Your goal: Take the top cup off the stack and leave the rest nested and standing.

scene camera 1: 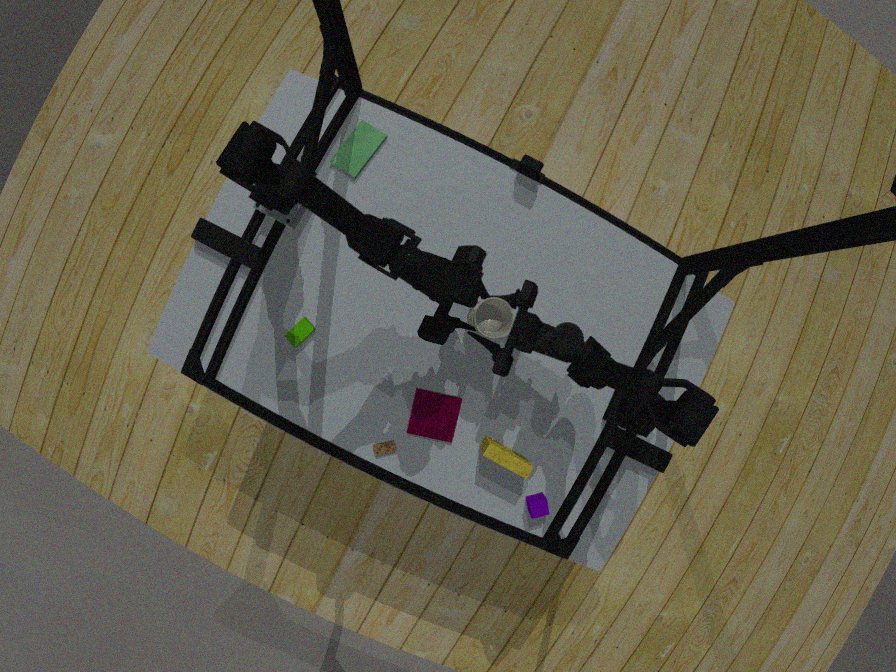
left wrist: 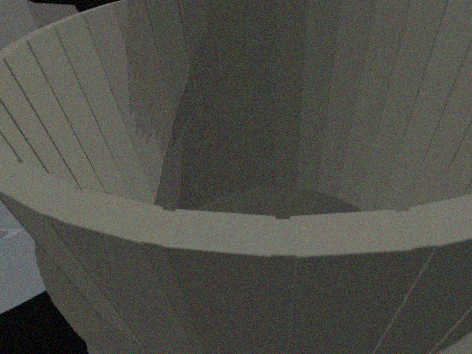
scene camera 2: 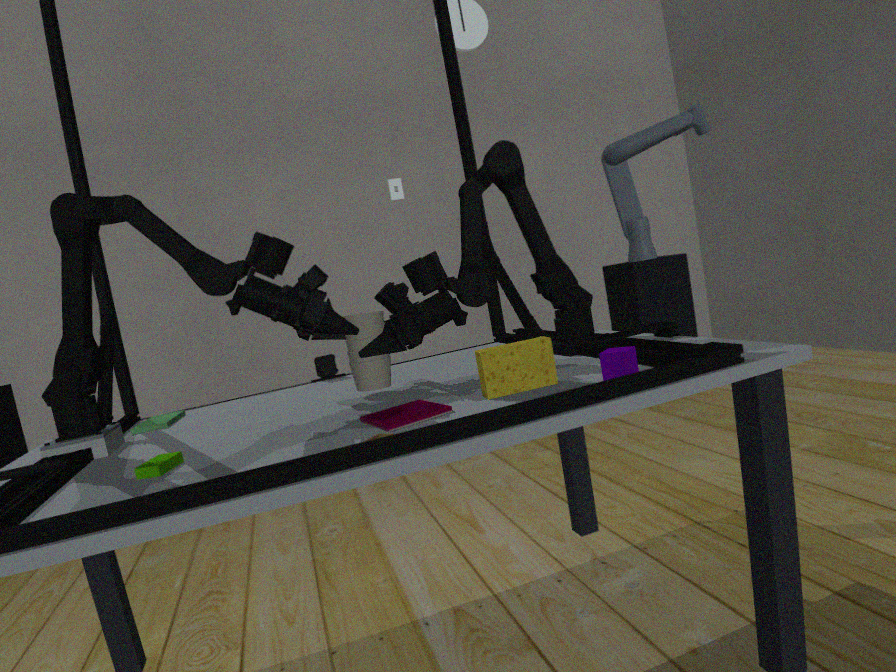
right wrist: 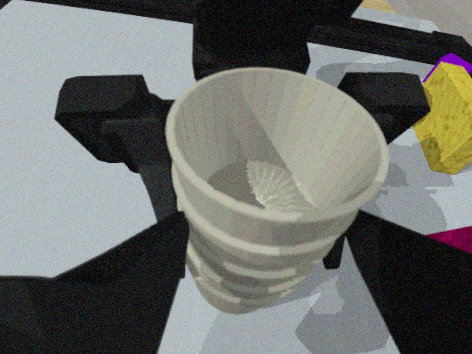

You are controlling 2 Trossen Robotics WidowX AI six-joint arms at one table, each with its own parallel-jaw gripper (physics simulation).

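Frame: origin at the left arm's base, x ahead, y left, z up, level; millimetres.
Seen in the pictures: left gripper, between the fingertips: (scene camera 2: 355, 356) (right wrist: 257, 274); right gripper, between the fingertips: (scene camera 1: 482, 314) (left wrist: 271, 167) (scene camera 2: 356, 334) (right wrist: 266, 220); left arm's base, origin of its link: (scene camera 1: 632, 408) (scene camera 2: 577, 338); right arm's base, origin of its link: (scene camera 1: 282, 196) (scene camera 2: 81, 434).
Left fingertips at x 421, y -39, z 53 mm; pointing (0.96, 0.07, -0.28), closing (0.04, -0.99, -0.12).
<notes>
Pixels of each thing's top centre, then the offset from my left fingertips to it. "*": a spot on its surface instead. Level surfaces: height alone.
- grey table, height of its surface: 74 mm down
- top cup, centre of its top: (left wrist: 262, 5) (right wrist: 285, 121) (scene camera 2: 361, 312) (scene camera 1: 493, 318) 74 mm up, 27 mm back, 4 mm right
- magenta flat square, a spot on its surface: (scene camera 2: 406, 414) (scene camera 1: 429, 424) * 67 mm down, 14 mm back, 248 mm left
- yellow block, centre of its top: (scene camera 2: 512, 343) (scene camera 1: 508, 461) 5 mm down, 191 mm back, 245 mm left
- purple cube, centre of its top: (scene camera 2: 617, 349) (right wrist: 458, 62) (scene camera 1: 539, 508) 35 mm down, 313 mm back, 326 mm left
- small brown block, centre of its top: (scene camera 2: 373, 439) (scene camera 1: 384, 448) 67 mm down, 52 mm ahead, 337 mm left
- green block, centre of its top: (scene camera 2: 158, 459) (scene camera 1: 299, 332) 60 mm down, 319 mm ahead, 182 mm left
- pale green slab, centre of its top: (scene camera 2: 158, 419) (scene camera 1: 358, 147) 65 mm down, 375 mm ahead, 236 mm right
A stack of nested beige cups (scene camera 1: 492, 319) (scene camera 2: 374, 374) (right wrist: 241, 281) stands on the grey table (scene camera 1: 579, 254) near its middle. The top cup (right wrist: 305, 140) (left wrist: 234, 232) sits tilted in the cups below it. My right gripper (scene camera 1: 478, 312) (scene camera 2: 347, 330) (right wrist: 266, 220) comes in from the left of the scene views and is shut on the top cup just under its rim. My left gripper (scene camera 1: 508, 327) (scene camera 2: 372, 347) comes in from the right and is shut on the stack lower down. The left wrist view is filled by the top cup's rim and inside.
A magenta flat square (scene camera 1: 435, 415) (scene camera 2: 406, 414), a yellow block (scene camera 1: 507, 458) (scene camera 2: 516, 367), a purple cube (scene camera 1: 538, 506) (scene camera 2: 619, 362) and a small brown block (scene camera 1: 384, 448) lie towards the front. A green block (scene camera 1: 300, 331) (scene camera 2: 159, 464) and a pale green slab (scene camera 1: 359, 148) (scene camera 2: 158, 422) lie at the left.
</notes>
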